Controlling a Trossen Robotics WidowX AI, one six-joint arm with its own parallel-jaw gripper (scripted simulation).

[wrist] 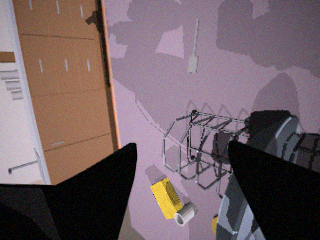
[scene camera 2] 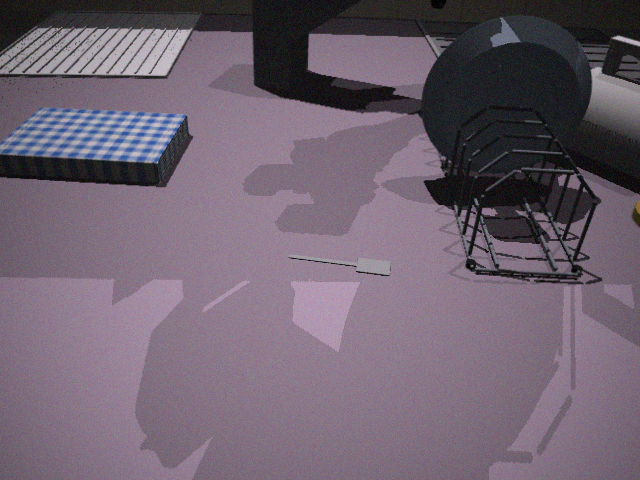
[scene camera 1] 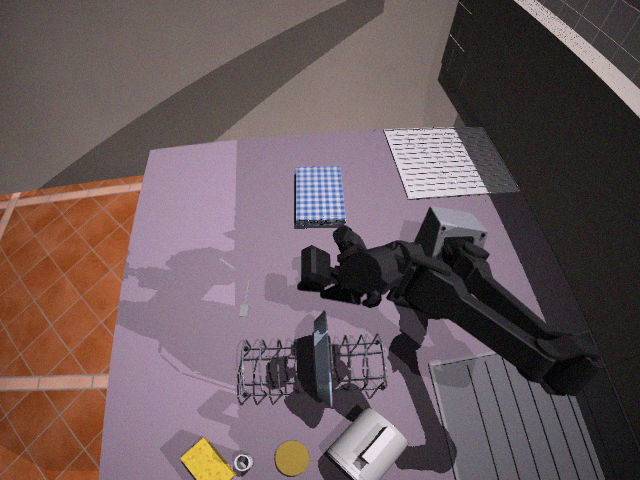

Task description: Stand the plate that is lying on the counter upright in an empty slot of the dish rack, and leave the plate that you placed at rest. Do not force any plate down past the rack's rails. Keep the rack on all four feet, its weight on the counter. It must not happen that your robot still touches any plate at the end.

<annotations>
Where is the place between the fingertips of the gripper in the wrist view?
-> At 182, 148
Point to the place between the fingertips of the gripper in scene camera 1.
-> At 309, 291
</annotations>
